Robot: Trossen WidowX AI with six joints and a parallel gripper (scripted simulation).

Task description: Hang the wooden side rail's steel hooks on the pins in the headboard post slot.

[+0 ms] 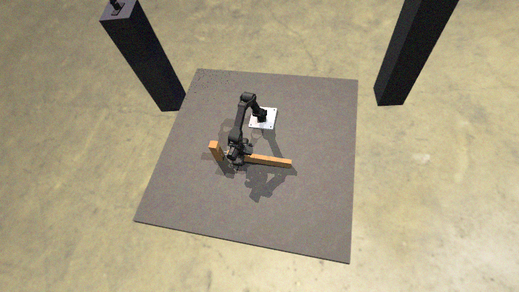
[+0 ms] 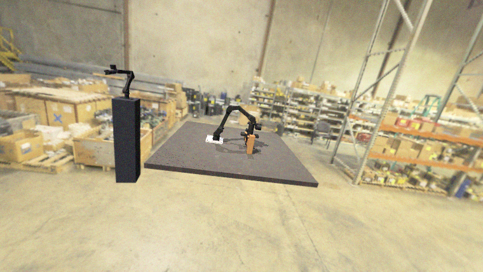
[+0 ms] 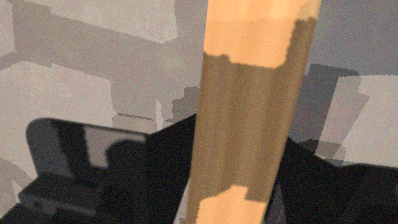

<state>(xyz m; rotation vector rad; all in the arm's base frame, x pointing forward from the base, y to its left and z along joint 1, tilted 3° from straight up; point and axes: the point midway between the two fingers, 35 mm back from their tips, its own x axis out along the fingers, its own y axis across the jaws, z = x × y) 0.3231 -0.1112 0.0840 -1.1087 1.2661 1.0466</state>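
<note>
Right now the wooden headboard post is 16 cm to the right of my gripper tip, 4 cm above it and 3 cm behind it.
</note>
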